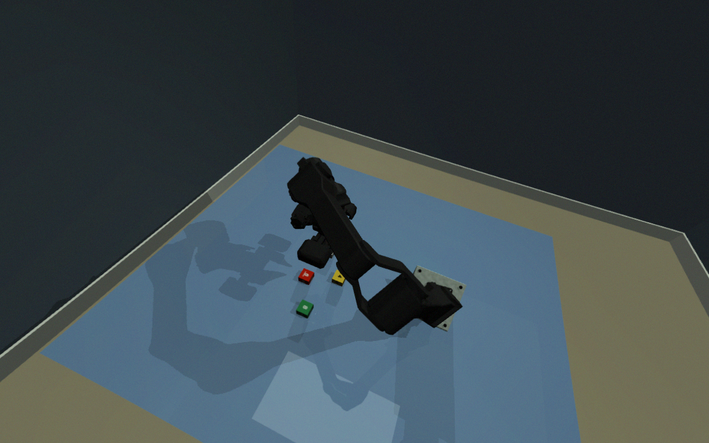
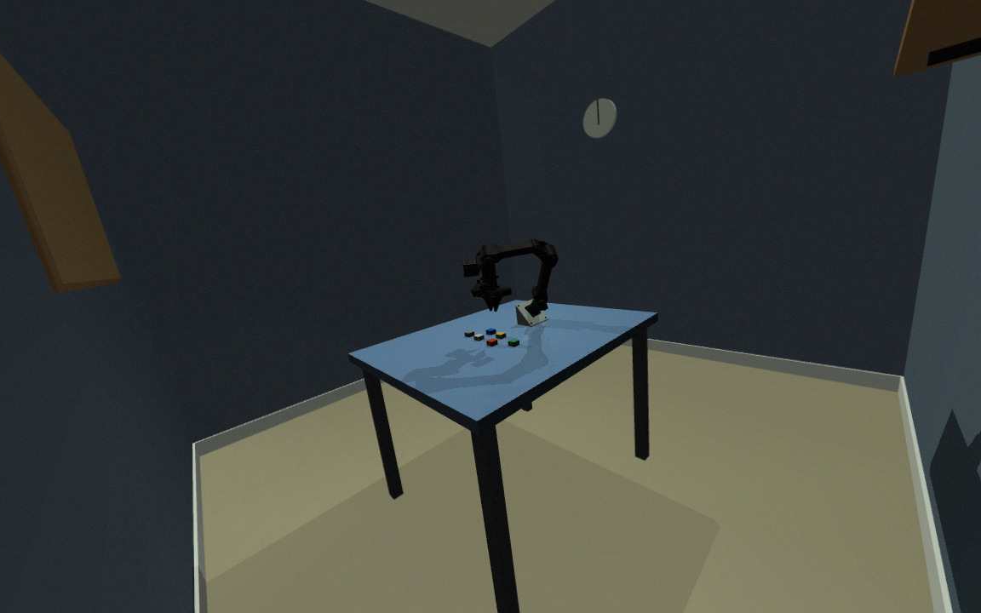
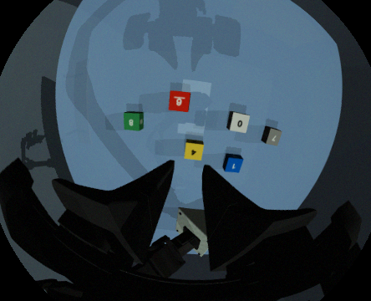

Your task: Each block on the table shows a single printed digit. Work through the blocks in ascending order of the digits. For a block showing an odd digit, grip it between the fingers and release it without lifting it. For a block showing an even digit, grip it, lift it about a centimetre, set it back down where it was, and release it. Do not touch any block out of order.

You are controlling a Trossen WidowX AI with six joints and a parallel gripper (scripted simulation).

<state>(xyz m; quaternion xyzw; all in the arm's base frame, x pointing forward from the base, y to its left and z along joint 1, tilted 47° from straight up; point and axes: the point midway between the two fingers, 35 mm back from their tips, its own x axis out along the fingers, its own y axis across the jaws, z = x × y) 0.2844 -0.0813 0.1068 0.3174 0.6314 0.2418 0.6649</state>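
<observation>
Right now my gripper tip is 50 mm short of the red block, 20 mm to the right of it and 120 mm above it. Also, from my gripper tip: yellow block (40 mm behind, 10 mm to the right, 120 mm below); then blue block (60 mm behind, 90 mm to the right, 120 mm below); then white block (20 mm ahead, 80 mm to the right, 120 mm below).
</observation>
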